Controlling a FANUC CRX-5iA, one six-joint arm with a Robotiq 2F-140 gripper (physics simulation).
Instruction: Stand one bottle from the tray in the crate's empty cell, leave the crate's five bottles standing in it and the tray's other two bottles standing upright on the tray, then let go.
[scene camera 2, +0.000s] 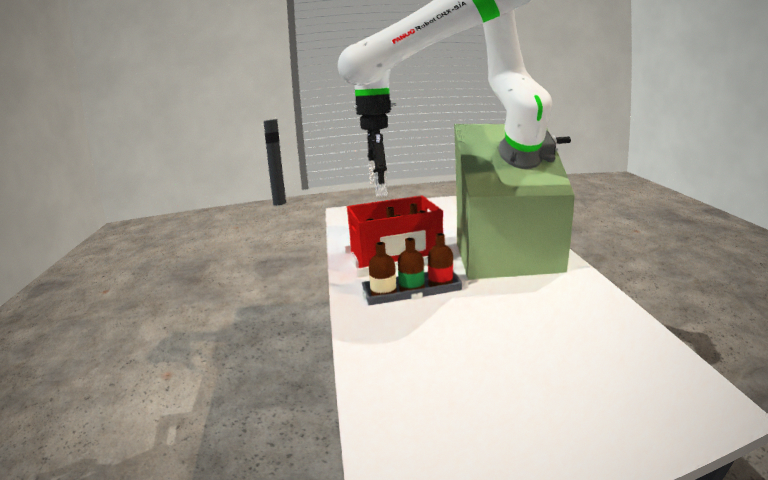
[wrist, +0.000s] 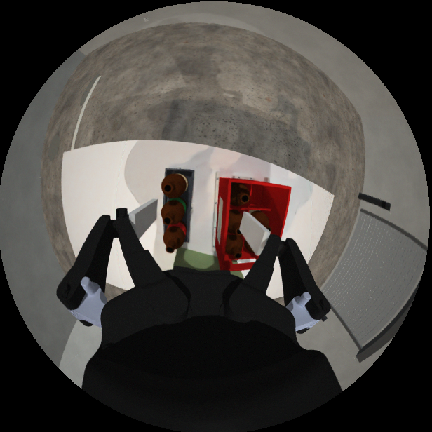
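Seen in the pictures: gripper, fingertip midpoint: (scene camera 2: 378, 189); arm's base, origin of the base link: (scene camera 2: 520, 153).
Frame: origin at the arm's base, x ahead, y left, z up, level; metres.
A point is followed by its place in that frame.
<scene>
Three brown bottles stand upright in a row on the dark tray (scene camera 2: 390, 297) {z -0.342, x 0.462, y 0.218 m} (wrist: 190, 220): a cream-labelled bottle (scene camera 2: 382, 272) {z -0.267, x 0.478, y 0.208 m} (wrist: 174, 186), a green-labelled bottle (scene camera 2: 410, 268) {z -0.269, x 0.400, y 0.196 m} (wrist: 172, 213) and a red-labelled bottle (scene camera 2: 440, 263) {z -0.270, x 0.313, y 0.182 m} (wrist: 174, 237). The red crate (scene camera 2: 363, 242) {z -0.247, x 0.521, y 0.032 m} (wrist: 282, 204) stands beside the tray and holds several brown bottles. Its empty cell is at the upper right in the wrist view. My gripper (scene camera 2: 381, 189) {z -0.068, x 0.468, y 0.089 m} (wrist: 199, 214) is open and empty, above the crate in the scene view. In the wrist view its right finger pad covers part of the crate and its bottles.
A green pedestal (scene camera 2: 518, 234) {z -0.217, x 0.064, y 0.151 m} (wrist: 197, 259) carrying the arm stands right of the crate and tray in the scene view. The white table (scene camera 2: 481, 367) {z -0.357, x 0.292, y 0.554 m} (wrist: 95, 185) has its edge close to the crate's left side there. A dark post (scene camera 2: 274, 164) (wrist: 374, 201) stands beyond the table.
</scene>
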